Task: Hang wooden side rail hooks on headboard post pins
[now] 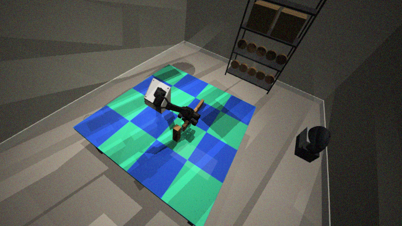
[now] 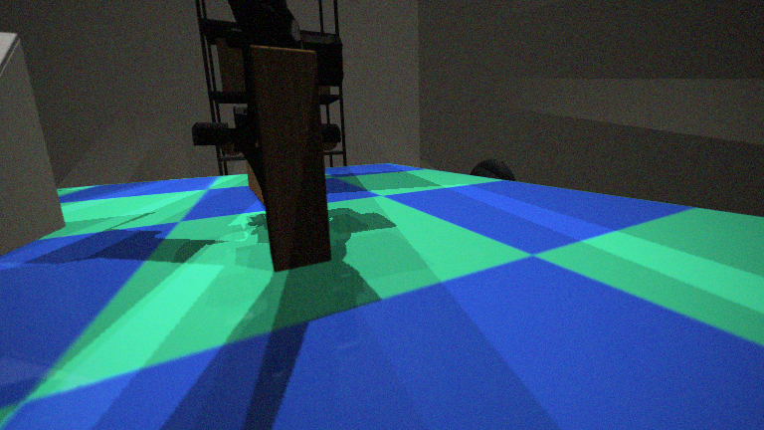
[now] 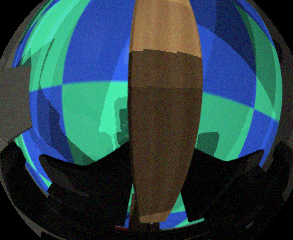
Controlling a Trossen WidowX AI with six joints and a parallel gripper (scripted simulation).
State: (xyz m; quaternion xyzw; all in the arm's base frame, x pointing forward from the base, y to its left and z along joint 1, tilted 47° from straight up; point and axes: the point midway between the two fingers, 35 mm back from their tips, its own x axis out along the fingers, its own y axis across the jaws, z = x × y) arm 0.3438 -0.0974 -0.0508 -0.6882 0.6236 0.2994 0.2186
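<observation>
Right now the wooden headboard post is 10 mm ahead of my gripper tip, 170 mm to the right of it and 50 mm above it.
</observation>
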